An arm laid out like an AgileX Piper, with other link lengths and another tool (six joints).
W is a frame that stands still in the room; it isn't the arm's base.
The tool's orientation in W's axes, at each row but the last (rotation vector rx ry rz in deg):
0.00 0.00 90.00
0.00 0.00 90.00
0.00 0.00 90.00
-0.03 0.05 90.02
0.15 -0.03 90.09
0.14 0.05 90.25
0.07 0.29 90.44
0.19 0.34 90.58
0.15 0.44 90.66
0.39 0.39 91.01
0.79 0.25 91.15
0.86 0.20 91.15
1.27 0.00 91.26
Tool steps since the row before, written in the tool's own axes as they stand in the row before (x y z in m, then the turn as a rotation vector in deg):
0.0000 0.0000 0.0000 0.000 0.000 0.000
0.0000 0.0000 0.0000 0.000 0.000 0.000
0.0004 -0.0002 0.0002 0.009 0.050 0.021
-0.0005 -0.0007 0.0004 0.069 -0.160 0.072
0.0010 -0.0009 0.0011 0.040 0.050 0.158
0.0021 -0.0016 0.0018 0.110 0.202 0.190
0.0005 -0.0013 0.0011 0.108 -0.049 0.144
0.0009 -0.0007 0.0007 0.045 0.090 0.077
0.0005 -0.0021 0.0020 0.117 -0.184 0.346
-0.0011 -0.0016 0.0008 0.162 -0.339 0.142
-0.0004 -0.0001 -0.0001 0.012 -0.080 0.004
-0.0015 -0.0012 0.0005 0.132 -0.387 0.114
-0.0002 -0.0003 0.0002 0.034 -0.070 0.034
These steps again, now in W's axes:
0.0000 0.0000 0.0000 0.000 0.000 0.000
0.0000 0.0000 0.0000 0.000 0.000 0.000
0.0002 0.0004 0.0002 -0.050 0.009 0.021
0.0007 -0.0005 0.0004 0.160 0.069 0.072
0.0009 0.0010 0.0011 -0.050 0.040 0.158
0.0016 0.0021 0.0018 -0.202 0.109 0.191
0.0013 0.0005 0.0011 0.049 0.109 0.144
0.0007 0.0009 0.0007 -0.090 0.044 0.077
0.0021 0.0005 0.0020 0.185 0.120 0.344
0.0016 -0.0011 0.0008 0.337 0.168 0.139
0.0001 -0.0004 -0.0001 0.080 0.014 0.003
0.0012 -0.0015 0.0005 0.386 0.139 0.110
0.0003 -0.0002 0.0002 0.070 0.035 0.034

